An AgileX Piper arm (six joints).
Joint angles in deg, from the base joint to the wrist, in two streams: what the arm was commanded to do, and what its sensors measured. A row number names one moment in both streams.
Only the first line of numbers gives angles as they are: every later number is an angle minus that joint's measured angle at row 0.
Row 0, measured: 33.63 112.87 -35.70 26.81 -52.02 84.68
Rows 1 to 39, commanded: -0.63 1.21 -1.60 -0.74 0.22 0.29; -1.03 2.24 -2.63 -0.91 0.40 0.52; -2.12 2.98 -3.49 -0.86 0.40 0.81; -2.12 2.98 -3.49 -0.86 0.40 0.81; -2.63 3.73 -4.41 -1.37 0.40 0.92; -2.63 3.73 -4.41 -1.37 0.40 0.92; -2.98 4.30 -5.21 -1.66 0.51 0.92; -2.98 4.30 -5.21 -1.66 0.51 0.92; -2.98 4.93 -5.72 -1.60 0.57 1.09; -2.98 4.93 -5.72 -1.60 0.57 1.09; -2.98 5.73 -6.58 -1.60 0.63 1.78; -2.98 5.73 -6.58 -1.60 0.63 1.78; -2.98 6.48 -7.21 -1.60 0.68 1.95; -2.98 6.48 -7.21 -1.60 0.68 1.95; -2.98 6.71 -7.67 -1.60 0.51 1.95; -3.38 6.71 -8.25 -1.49 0.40 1.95; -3.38 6.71 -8.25 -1.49 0.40 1.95; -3.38 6.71 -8.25 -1.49 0.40 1.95; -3.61 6.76 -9.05 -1.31 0.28 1.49; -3.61 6.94 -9.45 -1.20 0.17 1.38; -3.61 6.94 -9.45 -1.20 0.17 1.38; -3.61 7.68 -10.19 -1.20 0.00 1.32; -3.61 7.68 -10.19 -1.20 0.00 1.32; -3.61 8.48 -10.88 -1.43 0.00 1.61; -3.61 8.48 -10.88 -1.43 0.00 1.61; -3.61 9.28 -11.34 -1.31 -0.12 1.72; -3.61 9.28 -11.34 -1.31 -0.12 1.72; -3.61 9.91 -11.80 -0.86 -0.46 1.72; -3.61 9.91 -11.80 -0.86 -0.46 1.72; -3.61 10.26 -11.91 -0.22 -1.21 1.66; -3.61 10.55 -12.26 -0.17 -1.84 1.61; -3.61 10.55 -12.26 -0.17 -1.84 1.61; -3.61 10.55 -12.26 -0.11 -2.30 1.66; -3.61 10.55 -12.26 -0.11 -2.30 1.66; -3.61 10.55 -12.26 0.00 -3.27 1.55; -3.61 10.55 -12.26 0.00 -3.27 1.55; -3.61 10.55 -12.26 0.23 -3.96 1.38; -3.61 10.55 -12.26 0.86 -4.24 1.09; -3.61 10.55 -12.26 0.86 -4.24 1.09
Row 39, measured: -3.44 10.60 -11.68 0.12 -2.12 1.66
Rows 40 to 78, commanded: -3.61 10.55 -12.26 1.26 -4.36 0.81; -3.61 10.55 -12.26 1.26 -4.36 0.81; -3.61 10.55 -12.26 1.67 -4.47 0.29; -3.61 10.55 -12.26 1.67 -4.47 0.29; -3.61 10.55 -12.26 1.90 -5.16 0.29; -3.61 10.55 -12.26 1.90 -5.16 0.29; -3.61 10.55 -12.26 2.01 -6.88 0.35; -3.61 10.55 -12.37 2.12 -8.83 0.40; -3.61 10.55 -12.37 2.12 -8.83 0.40; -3.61 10.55 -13.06 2.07 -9.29 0.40; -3.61 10.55 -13.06 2.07 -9.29 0.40; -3.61 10.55 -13.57 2.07 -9.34 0.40; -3.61 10.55 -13.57 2.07 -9.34 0.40; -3.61 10.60 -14.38 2.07 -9.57 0.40; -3.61 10.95 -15.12 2.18 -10.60 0.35; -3.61 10.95 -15.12 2.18 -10.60 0.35; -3.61 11.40 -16.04 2.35 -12.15 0.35; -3.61 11.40 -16.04 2.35 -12.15 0.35; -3.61 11.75 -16.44 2.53 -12.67 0.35; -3.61 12.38 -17.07 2.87 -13.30 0.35; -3.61 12.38 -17.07 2.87 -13.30 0.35; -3.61 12.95 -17.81 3.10 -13.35 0.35; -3.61 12.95 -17.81 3.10 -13.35 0.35; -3.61 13.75 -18.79 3.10 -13.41 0.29; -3.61 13.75 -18.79 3.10 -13.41 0.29; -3.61 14.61 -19.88 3.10 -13.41 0.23; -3.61 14.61 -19.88 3.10 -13.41 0.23; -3.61 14.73 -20.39 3.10 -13.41 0.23; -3.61 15.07 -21.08 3.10 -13.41 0.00; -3.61 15.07 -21.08 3.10 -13.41 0.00; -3.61 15.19 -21.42 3.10 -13.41 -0.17; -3.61 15.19 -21.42 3.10 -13.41 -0.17; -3.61 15.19 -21.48 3.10 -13.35 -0.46; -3.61 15.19 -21.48 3.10 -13.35 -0.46; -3.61 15.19 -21.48 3.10 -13.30 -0.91; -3.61 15.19 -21.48 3.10 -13.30 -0.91; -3.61 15.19 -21.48 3.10 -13.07 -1.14; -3.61 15.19 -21.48 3.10 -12.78 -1.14; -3.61 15.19 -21.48 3.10 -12.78 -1.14
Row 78, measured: -1.95 14.61 -16.84 7.05 -4.65 -0.51
